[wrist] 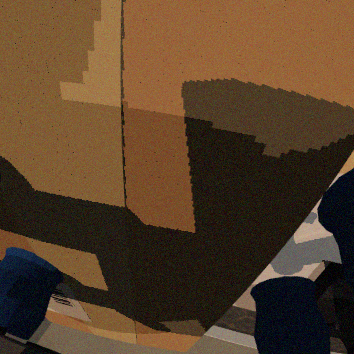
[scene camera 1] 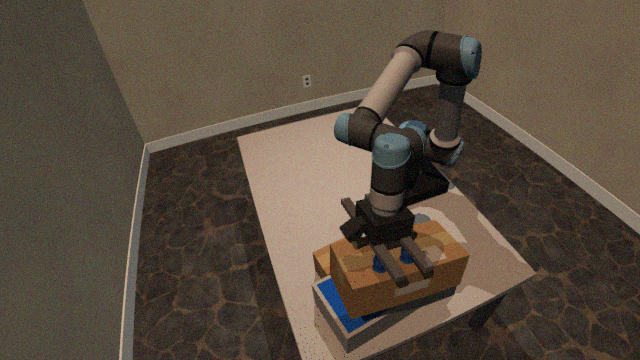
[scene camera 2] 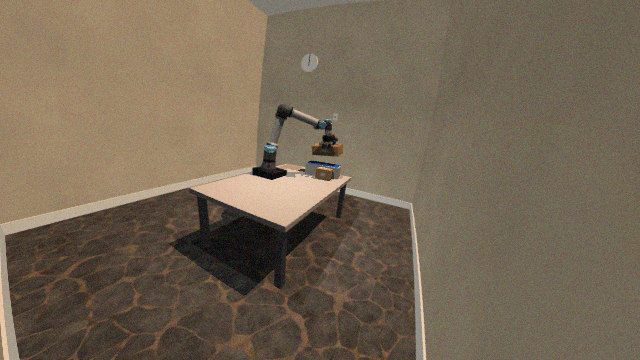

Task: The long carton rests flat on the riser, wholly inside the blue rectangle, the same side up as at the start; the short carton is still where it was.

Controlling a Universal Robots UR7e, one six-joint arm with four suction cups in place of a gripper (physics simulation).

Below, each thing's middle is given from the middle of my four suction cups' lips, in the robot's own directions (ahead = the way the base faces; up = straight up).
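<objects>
With the long carton (scene camera 1: pixel 363 291) as the reference, my suction cup is 4 cm past it, 4 cm to the right of it and 6 cm above it. Going by their middles, the long carton is the nearest to my suction cup of the things named here. I also see the riser (scene camera 1: pixel 357 331), which is 2 cm behind my suction cup, 2 cm to the right of it and 27 cm below it.
</objects>
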